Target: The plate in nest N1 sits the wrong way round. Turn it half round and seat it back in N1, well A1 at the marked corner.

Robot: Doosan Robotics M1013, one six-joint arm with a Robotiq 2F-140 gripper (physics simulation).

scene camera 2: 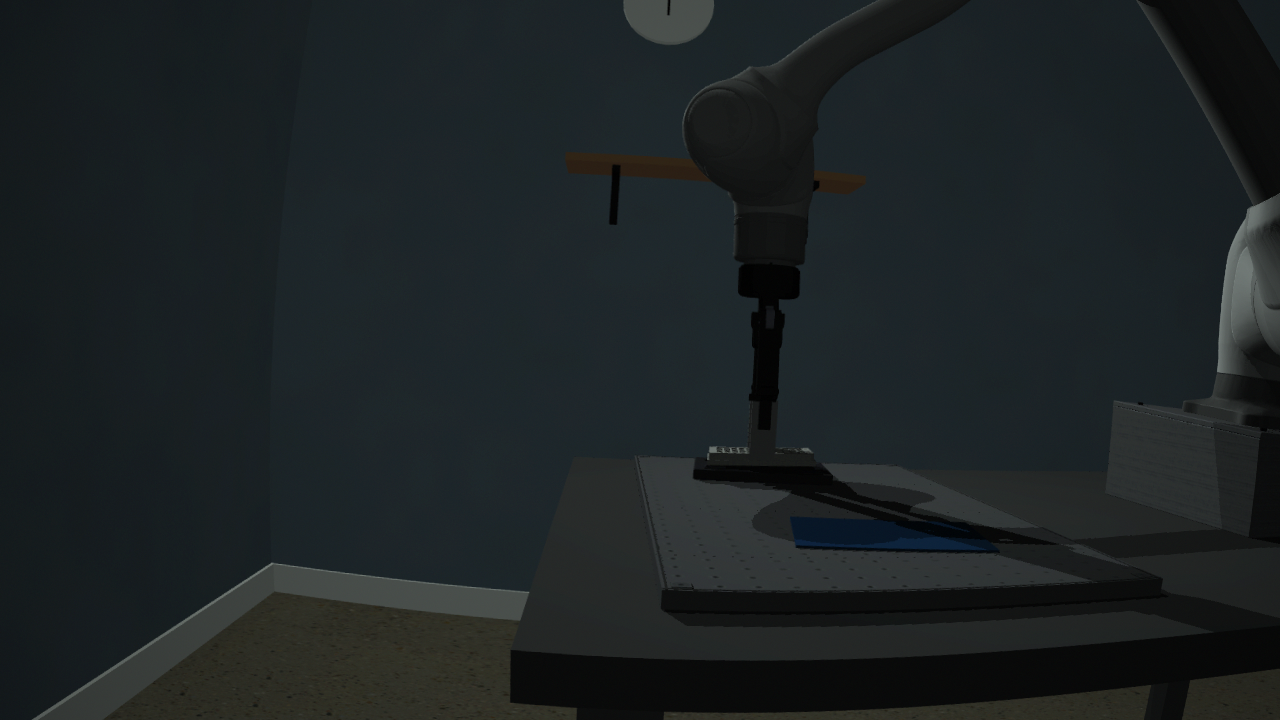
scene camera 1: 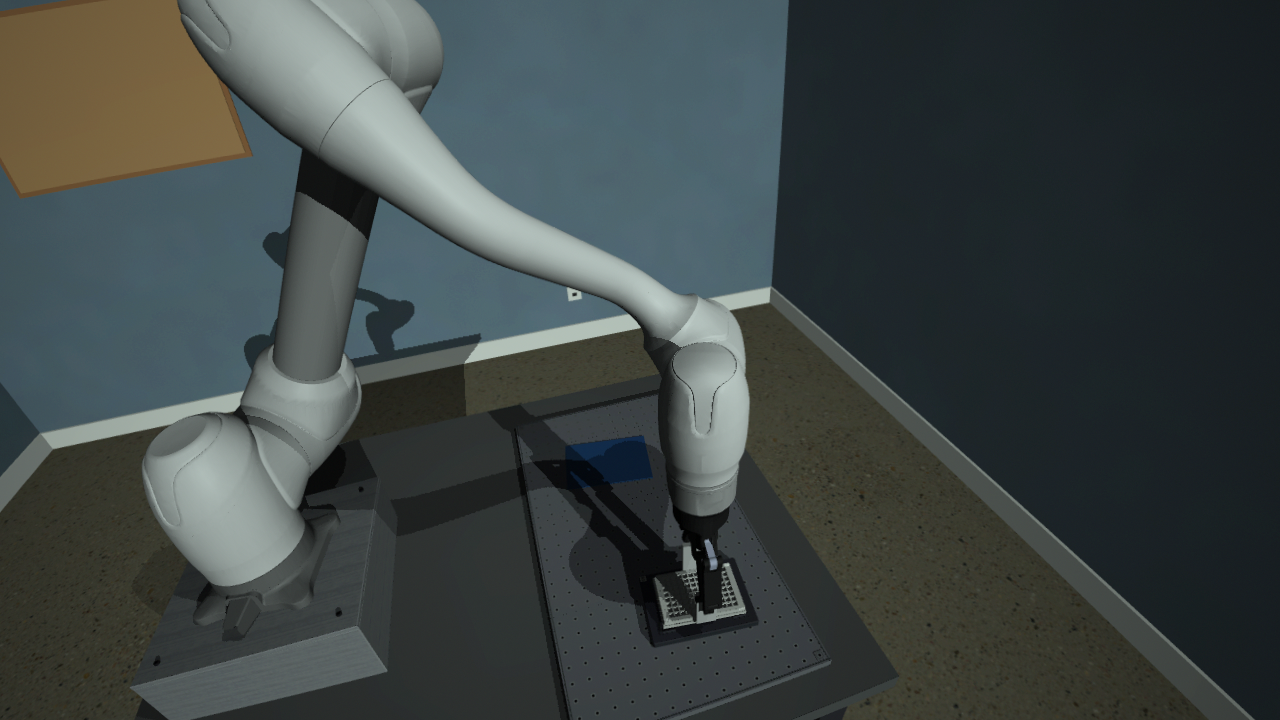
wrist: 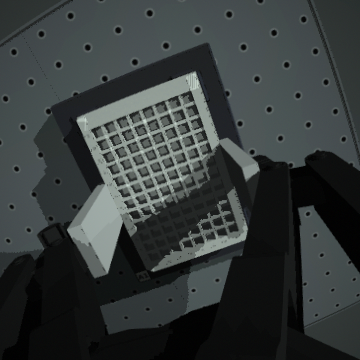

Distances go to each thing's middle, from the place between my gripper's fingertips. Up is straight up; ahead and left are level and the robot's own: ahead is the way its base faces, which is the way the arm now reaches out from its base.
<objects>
Right now my hand is 2 cm above the dark nest N1 [scene camera 1: 693, 631]. Round my hand: blue rectangle [scene camera 2: 819, 533] 35 cm to the left, 10 cm behind, 2 cm below.
</objects>
